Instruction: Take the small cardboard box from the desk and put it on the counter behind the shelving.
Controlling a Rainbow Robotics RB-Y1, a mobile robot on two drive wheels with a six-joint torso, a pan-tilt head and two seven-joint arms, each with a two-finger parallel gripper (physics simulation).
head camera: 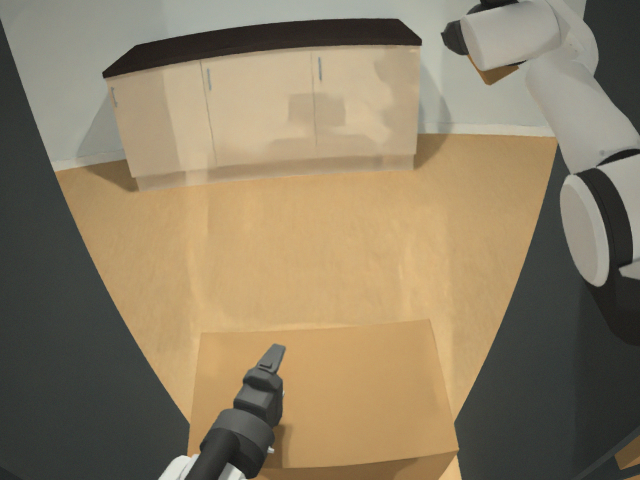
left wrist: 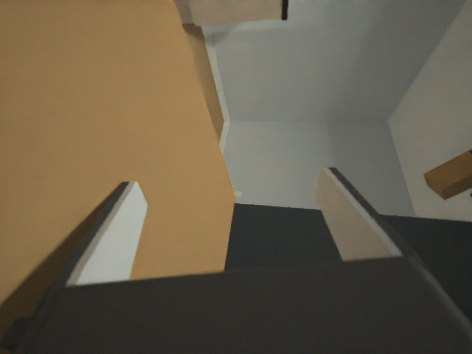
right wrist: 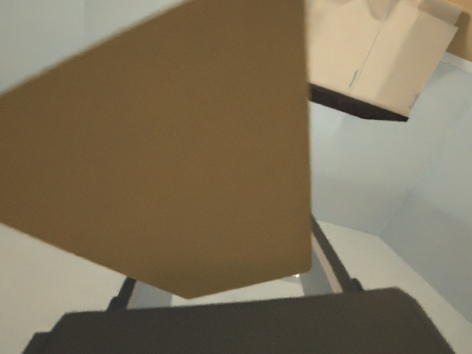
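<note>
The small cardboard box is in my right gripper, raised off any surface. It fills much of the right wrist view and hides the fingertips; in the head view the arm hides most of it and the gripper. My left gripper is open and empty, over the left part of a large cardboard box. The counter has a dark top and pale doors and stands against the back wall, left of the held box in the head view.
Dark grey panels flank the tan floor on both sides in the head view. The large box stands between them at the bottom. Part of another cardboard box shows at the bottom right corner.
</note>
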